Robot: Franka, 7 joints.
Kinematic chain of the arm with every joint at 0, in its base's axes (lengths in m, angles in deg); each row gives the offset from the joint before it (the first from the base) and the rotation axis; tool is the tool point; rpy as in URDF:
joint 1: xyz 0 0 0.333 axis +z
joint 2: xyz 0 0 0 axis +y
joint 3: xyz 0 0 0.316 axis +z
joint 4: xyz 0.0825 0 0 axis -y
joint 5: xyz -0.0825 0 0.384 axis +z
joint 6: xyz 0 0 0 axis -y
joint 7: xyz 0.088 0 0 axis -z
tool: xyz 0 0 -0.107 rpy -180 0 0
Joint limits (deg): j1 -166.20..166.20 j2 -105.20..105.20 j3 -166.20..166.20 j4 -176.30..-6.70 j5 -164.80..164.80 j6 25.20..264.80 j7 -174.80..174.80
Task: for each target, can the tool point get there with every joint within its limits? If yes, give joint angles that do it. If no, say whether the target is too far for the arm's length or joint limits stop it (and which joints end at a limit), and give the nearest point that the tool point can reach.
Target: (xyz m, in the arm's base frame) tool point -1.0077 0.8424 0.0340
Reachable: no: too far | nearest point -0.6418 0.5365 0.1426 | short by 0.489 m
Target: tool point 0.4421 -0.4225 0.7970
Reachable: yes | joints 72.77 -48.59 -71.19 -76.85 -78.18 133.03 -67.36
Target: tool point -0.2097 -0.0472 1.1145
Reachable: yes | joints 118.47 22.02 130.42 -51.84 -22.73 203.68 -122.72
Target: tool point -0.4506 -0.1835 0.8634
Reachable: yes | joints -15.32 -28.08 -129.42 -32.87 58.29 53.44 -99.75
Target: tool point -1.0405 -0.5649 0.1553
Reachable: no: too far | nearest point -0.7456 -0.4048 0.2057 | short by 0.339 m
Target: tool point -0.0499 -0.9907 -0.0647
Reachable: no: too far | nearest point -0.0401 -0.7953 0.0138 | short by 0.211 m
